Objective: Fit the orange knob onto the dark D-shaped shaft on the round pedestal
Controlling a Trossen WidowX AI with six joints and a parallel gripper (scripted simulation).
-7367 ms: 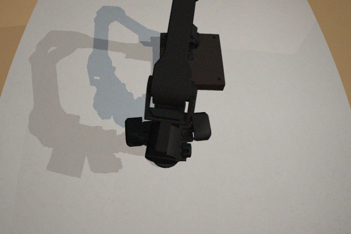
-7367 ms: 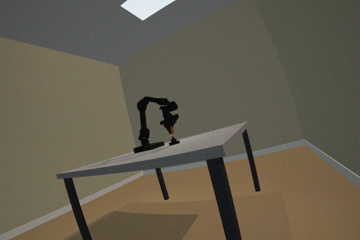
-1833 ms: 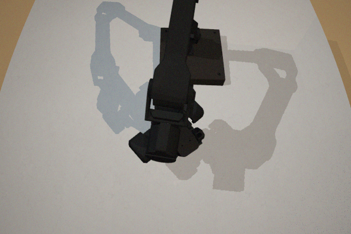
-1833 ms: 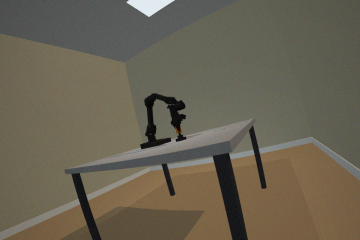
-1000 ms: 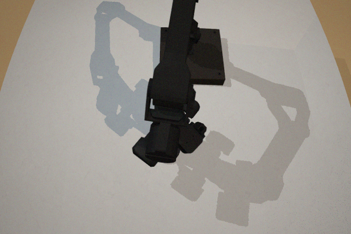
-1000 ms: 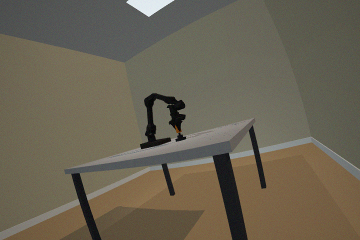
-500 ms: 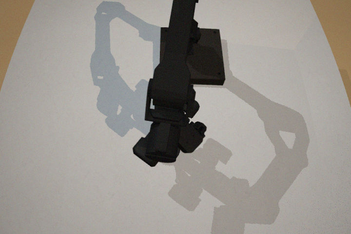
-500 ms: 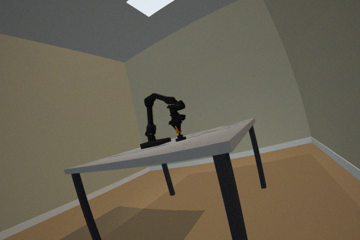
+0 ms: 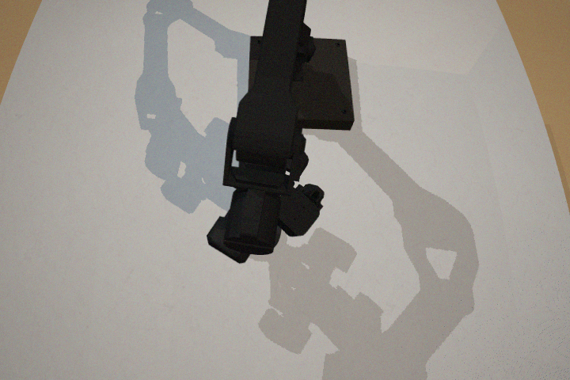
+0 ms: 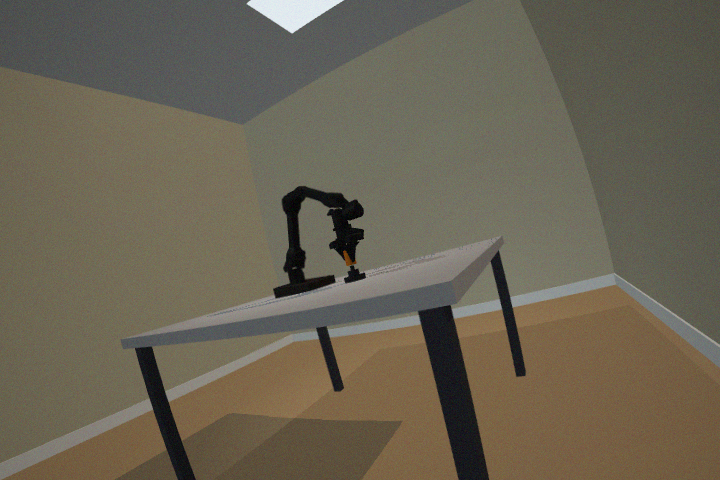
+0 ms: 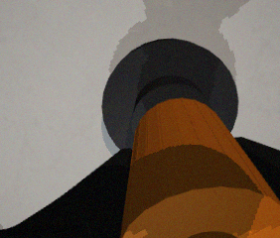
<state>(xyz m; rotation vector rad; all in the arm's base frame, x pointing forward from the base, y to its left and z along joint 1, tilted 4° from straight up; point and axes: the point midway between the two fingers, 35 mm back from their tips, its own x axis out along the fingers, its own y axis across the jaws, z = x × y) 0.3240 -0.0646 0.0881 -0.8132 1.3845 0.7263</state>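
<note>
My gripper tip is now 2 cm below the orange knob. Also, from my gripper tip: round dark pedestal 4 cm below.
</note>
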